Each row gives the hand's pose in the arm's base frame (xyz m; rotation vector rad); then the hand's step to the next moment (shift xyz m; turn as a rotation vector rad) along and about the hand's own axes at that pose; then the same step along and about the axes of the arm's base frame.
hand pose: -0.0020 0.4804 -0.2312 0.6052 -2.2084 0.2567
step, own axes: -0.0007 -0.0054 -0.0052 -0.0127 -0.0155 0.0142
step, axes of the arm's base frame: 0.0066 -0.0025 0.0027 0.0054 -0.0144 -0.0191
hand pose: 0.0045 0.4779 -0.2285 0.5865 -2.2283 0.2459
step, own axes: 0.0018 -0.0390 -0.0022 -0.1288 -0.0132 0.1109
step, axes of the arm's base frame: 0.0194 -0.0339 0.0022 0.0067 -0.0085 -0.1701
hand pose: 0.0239 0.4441 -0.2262 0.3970 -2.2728 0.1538
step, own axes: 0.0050 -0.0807 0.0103 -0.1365 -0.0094 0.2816
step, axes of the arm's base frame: 0.0164 -0.0797 -0.0045 -0.1102 -0.0435 -0.2898
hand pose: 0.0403 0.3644 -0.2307 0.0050 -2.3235 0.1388
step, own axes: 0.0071 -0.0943 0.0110 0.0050 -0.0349 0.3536
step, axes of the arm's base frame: -0.0084 -0.0946 0.0070 -0.2583 -0.0705 -0.2336
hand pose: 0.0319 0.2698 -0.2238 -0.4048 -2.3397 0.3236
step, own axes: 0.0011 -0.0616 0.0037 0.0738 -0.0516 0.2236
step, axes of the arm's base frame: -0.0153 -0.0566 0.0192 -0.2175 -0.0451 -0.0936
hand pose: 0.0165 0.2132 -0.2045 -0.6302 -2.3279 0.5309
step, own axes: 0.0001 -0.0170 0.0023 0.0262 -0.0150 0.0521
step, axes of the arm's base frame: -0.0067 -0.0140 0.0073 -0.0576 -0.0078 -0.0159
